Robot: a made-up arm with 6 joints. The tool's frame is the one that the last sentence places.
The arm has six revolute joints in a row. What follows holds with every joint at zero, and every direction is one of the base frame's.
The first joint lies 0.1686 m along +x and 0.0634 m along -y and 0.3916 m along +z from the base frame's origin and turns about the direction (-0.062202, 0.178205, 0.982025).
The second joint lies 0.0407 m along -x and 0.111 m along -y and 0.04 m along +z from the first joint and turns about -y.
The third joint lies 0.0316 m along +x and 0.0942 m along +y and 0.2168 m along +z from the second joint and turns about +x.
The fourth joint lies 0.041 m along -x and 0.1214 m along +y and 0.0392 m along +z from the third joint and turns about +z.
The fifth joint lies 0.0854 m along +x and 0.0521 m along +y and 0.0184 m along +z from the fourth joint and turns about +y.
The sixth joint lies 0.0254 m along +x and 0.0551 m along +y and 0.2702 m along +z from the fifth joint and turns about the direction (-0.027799, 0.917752, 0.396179).
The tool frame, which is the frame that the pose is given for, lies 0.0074 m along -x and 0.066 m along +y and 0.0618 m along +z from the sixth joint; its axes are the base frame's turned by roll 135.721, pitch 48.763 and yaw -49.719 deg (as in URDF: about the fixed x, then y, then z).
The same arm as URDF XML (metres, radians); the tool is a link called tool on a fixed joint. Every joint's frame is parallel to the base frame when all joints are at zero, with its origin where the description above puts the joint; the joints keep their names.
<robot name="arm">
  <joint name="tool_joint" type="fixed">
    <parent link="link6"/>
    <child link="tool"/>
    <origin xyz="-0.0074 0.066 0.0618" rpy="2.3688 0.8511 -0.8678"/>
  </joint>
  <joint name="joint 6" type="continuous">
    <parent link="link5"/>
    <child link="link6"/>
    <origin xyz="0.0254 0.0551 0.2702"/>
    <axis xyz="-0.027799 0.917752 0.396179"/>
  </joint>
  <joint name="joint 5" type="continuous">
    <parent link="link4"/>
    <child link="link5"/>
    <origin xyz="0.0854 0.0521 0.0184"/>
    <axis xyz="0 1 0"/>
  </joint>
  <joint name="joint 4" type="continuous">
    <parent link="link3"/>
    <child link="link4"/>
    <origin xyz="-0.041 0.1214 0.0392"/>
    <axis xyz="0 0 1"/>
  </joint>
  <joint name="joint 3" type="continuous">
    <parent link="link2"/>
    <child link="link3"/>
    <origin xyz="0.0316 0.0942 0.2168"/>
    <axis xyz="1 0 0"/>
  </joint>
  <joint name="joint 2" type="continuous">
    <parent link="link1"/>
    <child link="link2"/>
    <origin xyz="-0.0407 -0.111 0.04"/>
    <axis xyz="0 -1 0"/>
  </joint>
  <joint name="joint 1" type="continuous">
    <parent link="base_link"/>
    <child link="link1"/>
    <origin xyz="0.1686 -0.0634 0.3916"/>
    <axis xyz="-0.062202 0.178205 0.982025"/>
  </joint>
  <link name="base_link"/>
  <link name="link1"/>
  <link name="link2"/>
  <link name="link3"/>
  <link name="link4"/>
  <link name="link5"/>
  <link name="link6"/>
  <link name="tool"/>
</robot>

